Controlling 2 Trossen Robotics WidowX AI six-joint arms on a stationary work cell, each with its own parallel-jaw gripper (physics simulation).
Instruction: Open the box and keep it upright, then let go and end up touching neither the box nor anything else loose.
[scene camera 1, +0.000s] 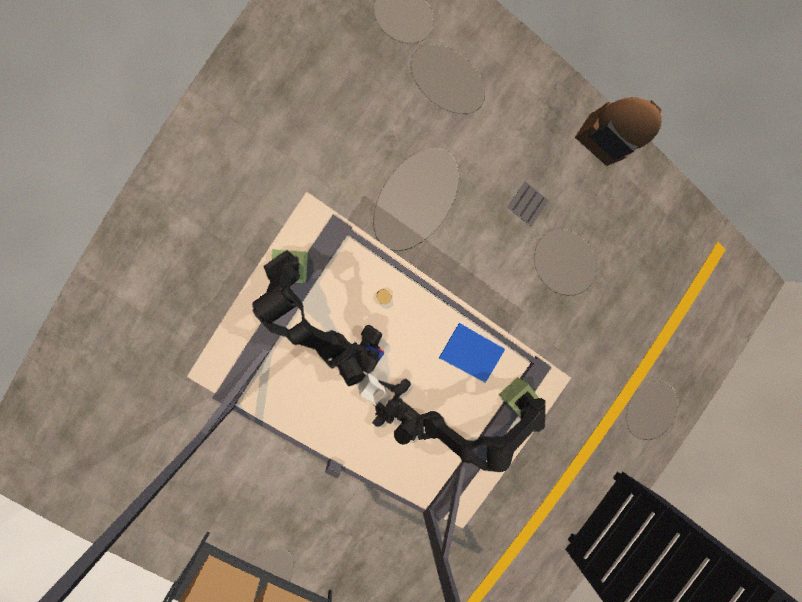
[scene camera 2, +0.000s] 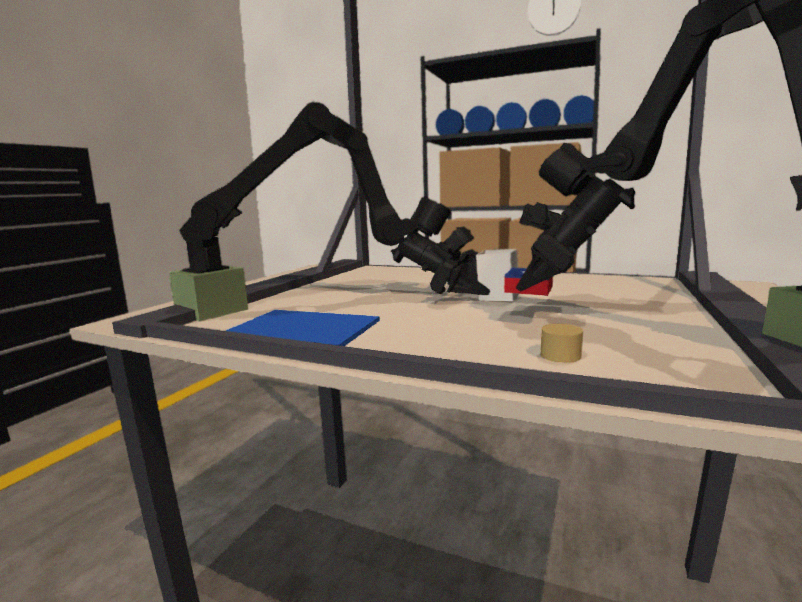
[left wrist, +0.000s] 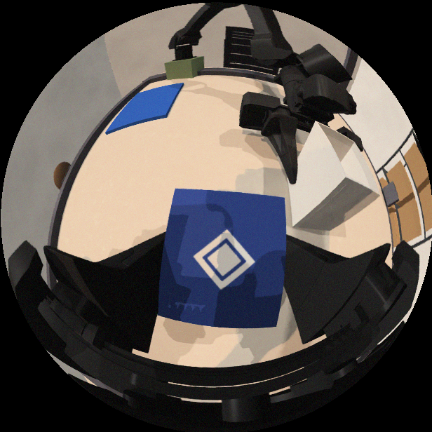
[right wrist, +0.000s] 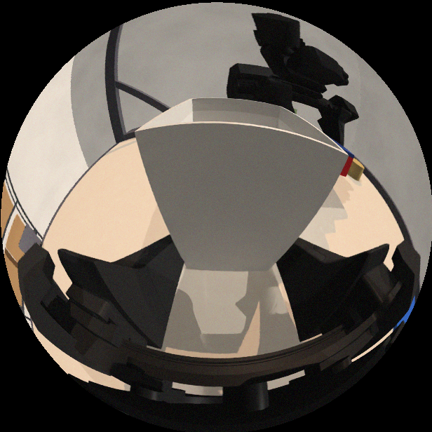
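Where they show: left gripper, fingertip midpoint: (scene camera 2: 519, 286); right gripper, fingertip midpoint: (scene camera 1: 373, 387) (scene camera 2: 492, 289); left arm's base, link origin: (scene camera 1: 287, 266); right arm's base, link origin: (scene camera 1: 526, 402) (scene camera 2: 206, 269).
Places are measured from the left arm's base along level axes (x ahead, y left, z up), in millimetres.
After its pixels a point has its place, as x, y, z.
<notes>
The white box (scene camera 1: 372, 390) @[302, -424, -78] (scene camera 2: 497, 265) @[306, -372, -10] (left wrist: 312, 187) (right wrist: 240, 200) looks upright, and its top is open in both wrist views. My right gripper (scene camera 2: 485, 291) @[304, -407, -65] (right wrist: 229, 234) is shut on the box's lower part, one finger on each side. The lid, with a blue top and red sides (scene camera 1: 377, 353) (scene camera 2: 536, 286) @[284, -239, -25] (left wrist: 185, 260) (right wrist: 346, 167), is off the box. It is held above the table beside the box, and a white diamond mark shows on its top. My left gripper (left wrist: 223, 237) is shut on the lid. The far finger and the box's base are partly hidden in scene camera 2.
A gold cylinder (scene camera 1: 384, 296) @[316, -77, -46] (scene camera 2: 561, 343) @[326, -56, -57] (right wrist: 356, 170) stands on the table near the frame rail. A flat blue plate (scene camera 1: 471, 352) @[656, -263, -73] (scene camera 2: 304, 326) @[657, -255, -73] (left wrist: 147, 109) lies at the opposite side. Dark rails (scene camera 1: 414, 270) @[407, 12, -61] edge the table, and the two arms' wrists are close together.
</notes>
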